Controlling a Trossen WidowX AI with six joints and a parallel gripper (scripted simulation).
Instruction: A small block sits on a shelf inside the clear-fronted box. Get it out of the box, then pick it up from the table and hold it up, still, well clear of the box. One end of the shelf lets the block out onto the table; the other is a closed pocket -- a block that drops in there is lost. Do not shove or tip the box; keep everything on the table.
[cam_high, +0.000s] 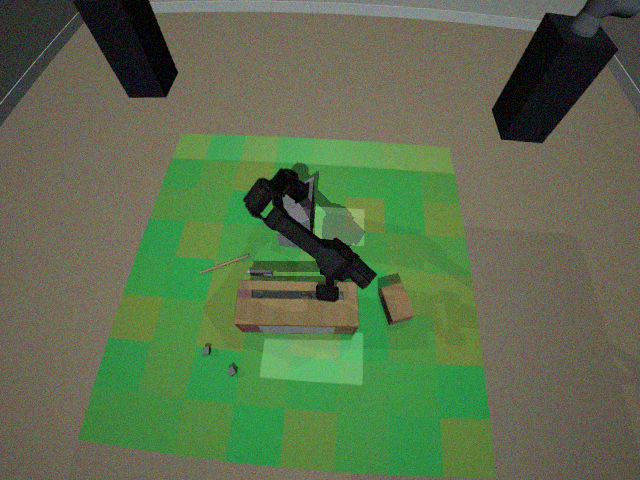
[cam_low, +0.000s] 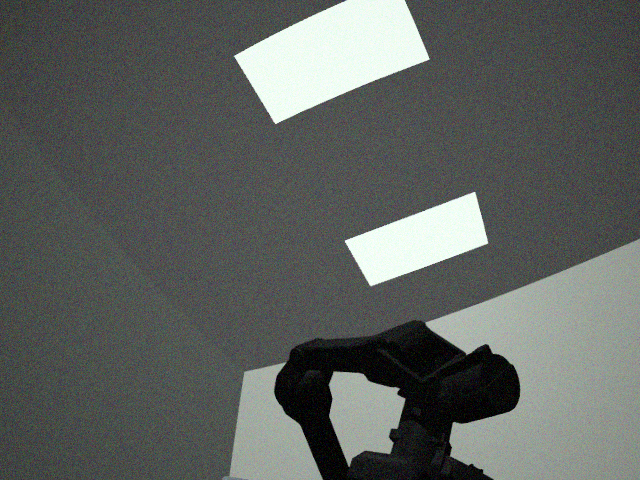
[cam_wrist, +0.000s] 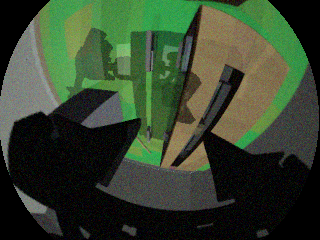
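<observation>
My gripper tip is now 8 cm above the wooden box, 6 cm to the left of it and 4 cm short of it. Also, from my gripper tip: thin brown stick: 36 cm to the right, 14 cm below, 9 cm behind; then small brown box: 27 cm to the left, 12 cm below, 3 cm ahead.
</observation>
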